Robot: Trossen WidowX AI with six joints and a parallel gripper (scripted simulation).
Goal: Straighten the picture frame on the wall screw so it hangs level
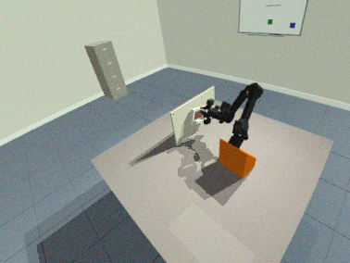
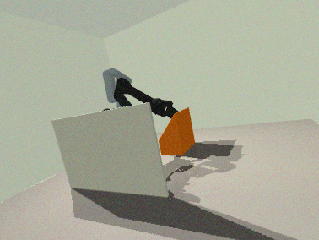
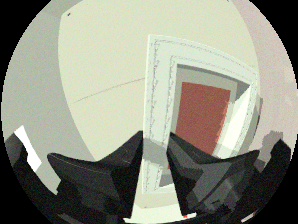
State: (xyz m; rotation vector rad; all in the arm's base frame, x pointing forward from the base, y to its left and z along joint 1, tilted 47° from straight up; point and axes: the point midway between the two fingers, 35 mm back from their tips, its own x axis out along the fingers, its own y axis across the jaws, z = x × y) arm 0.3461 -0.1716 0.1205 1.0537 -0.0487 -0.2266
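Now: the picture frame 50 mm below my gripper tip, 20 mm to the left of it and 10 mm ahead of it.
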